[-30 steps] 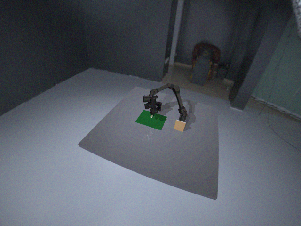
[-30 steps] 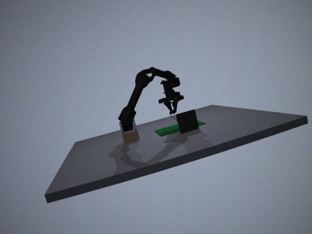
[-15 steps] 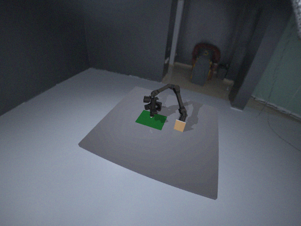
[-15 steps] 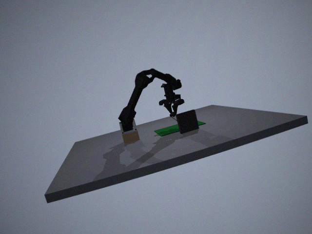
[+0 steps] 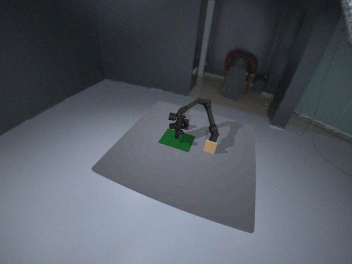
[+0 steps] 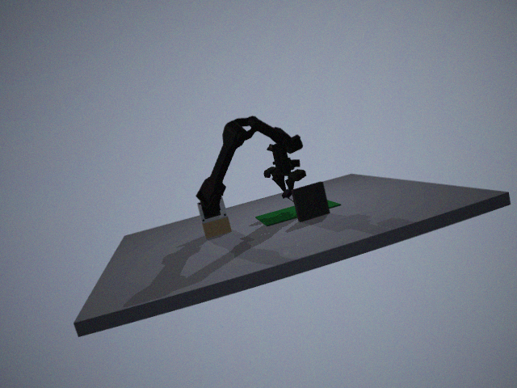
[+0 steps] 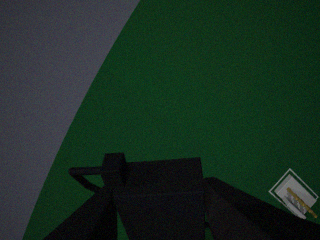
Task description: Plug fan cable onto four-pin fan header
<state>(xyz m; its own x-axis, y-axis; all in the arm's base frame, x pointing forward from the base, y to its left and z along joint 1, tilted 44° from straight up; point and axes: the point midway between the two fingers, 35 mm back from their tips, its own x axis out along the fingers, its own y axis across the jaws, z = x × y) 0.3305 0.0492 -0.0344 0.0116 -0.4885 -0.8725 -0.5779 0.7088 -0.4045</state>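
The green board is 5 cm to the right of my gripper tip and 9 cm below it. From my gripper tip the other things lie so: dark square fan: 2 cm ahead, 24 cm to the right, 2 cm below; then fan plug: 1 cm behind, 1 cm to the right.
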